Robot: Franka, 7 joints.
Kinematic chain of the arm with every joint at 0, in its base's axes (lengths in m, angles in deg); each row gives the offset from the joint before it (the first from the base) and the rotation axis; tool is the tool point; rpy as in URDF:
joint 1: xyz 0 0 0.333 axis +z
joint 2: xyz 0 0 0 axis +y
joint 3: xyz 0 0 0.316 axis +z
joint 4: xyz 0.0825 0 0 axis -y
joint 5: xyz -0.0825 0 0.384 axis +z
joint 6: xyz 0 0 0 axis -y
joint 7: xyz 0.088 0 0 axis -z
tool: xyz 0 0 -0.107 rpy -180 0 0
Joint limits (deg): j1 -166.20..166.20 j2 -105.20..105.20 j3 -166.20..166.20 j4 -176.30..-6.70 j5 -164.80..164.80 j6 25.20..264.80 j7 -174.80..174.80
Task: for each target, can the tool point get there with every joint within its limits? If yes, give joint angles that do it. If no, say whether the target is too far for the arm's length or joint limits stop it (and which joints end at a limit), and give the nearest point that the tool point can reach.
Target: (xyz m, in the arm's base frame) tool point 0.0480 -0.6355 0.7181
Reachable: yes | joints -72.09 35.41 -46.75 -31.10 49.96 65.19 -134.65
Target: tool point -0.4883 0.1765 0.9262
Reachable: yes | joints -77.21 -12.43 -119.20 -55.11 -108.56 181.40 108.91
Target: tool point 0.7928 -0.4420 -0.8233
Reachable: no: too far | nearest point 0.4943 -0.2756 -0.2794 | short by 0.642 m
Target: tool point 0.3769 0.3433 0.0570
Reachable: yes | joints 84.98 49.67 -39.00 -123.94 134.10 130.91 65.53
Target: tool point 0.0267 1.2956 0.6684
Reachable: no: too far | nearest point 0.0171 0.8303 0.5480 | short by 0.481 m
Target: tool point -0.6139 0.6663 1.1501
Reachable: no: too far | nearest point -0.4317 0.4685 0.9076 | short by 0.362 m
